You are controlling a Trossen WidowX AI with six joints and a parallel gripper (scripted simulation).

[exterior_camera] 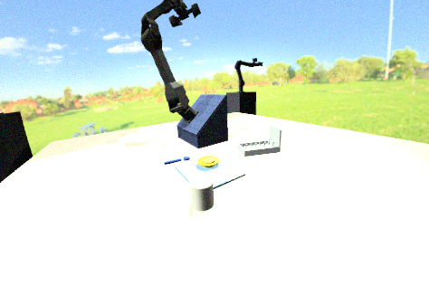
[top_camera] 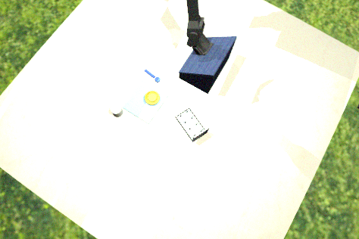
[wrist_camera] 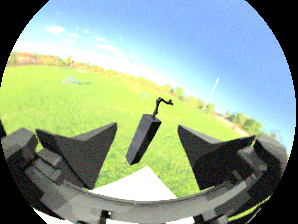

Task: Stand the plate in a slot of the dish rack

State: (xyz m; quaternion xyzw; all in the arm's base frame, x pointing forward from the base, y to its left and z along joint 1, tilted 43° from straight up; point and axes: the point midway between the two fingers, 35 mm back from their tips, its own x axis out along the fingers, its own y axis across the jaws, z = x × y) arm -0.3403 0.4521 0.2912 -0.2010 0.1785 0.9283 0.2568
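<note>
My gripper tip is now 630 mm above the plate, 610 mm short of it and 220 mm to the left of it. From my gripper tip the other things lie so: dish rack (620 mm below, 610 mm ahead, 20 mm to the right); then blue spoon (640 mm below, 520 mm ahead, 280 mm to the right); then light blue mat (640 mm below, 630 mm ahead, 240 mm to the right).
</note>
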